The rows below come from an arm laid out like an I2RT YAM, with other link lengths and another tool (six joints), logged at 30 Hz.
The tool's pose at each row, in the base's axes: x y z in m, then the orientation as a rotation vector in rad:
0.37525, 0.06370, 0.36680, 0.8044, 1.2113, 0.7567
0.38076, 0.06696, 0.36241, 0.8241, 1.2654, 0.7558
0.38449, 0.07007, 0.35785, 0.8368, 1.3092, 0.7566
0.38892, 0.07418, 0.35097, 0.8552, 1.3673, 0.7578
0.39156, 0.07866, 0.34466, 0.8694, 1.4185, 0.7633
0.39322, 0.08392, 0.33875, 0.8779, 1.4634, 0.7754
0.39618, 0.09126, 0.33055, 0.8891, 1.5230, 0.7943
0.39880, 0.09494, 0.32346, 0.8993, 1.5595, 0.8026
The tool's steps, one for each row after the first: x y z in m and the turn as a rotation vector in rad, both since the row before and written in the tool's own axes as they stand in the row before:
0.00598, -0.00247, 0.00429, 0.0381, 0.0410, 0.0007
0.00549, -0.00247, 0.00286, 0.0279, 0.0344, 0.0000
0.00749, -0.00388, 0.00357, 0.0380, 0.0456, 0.0014
0.00722, -0.00312, 0.00224, 0.0302, 0.0426, 0.0032
0.00755, -0.00239, 0.00160, 0.0208, 0.0412, 0.0050
0.01039, -0.00325, 0.00338, 0.0263, 0.0561, 0.0086
0.00644, -0.00409, 0.00353, 0.0196, 0.0324, 0.0058

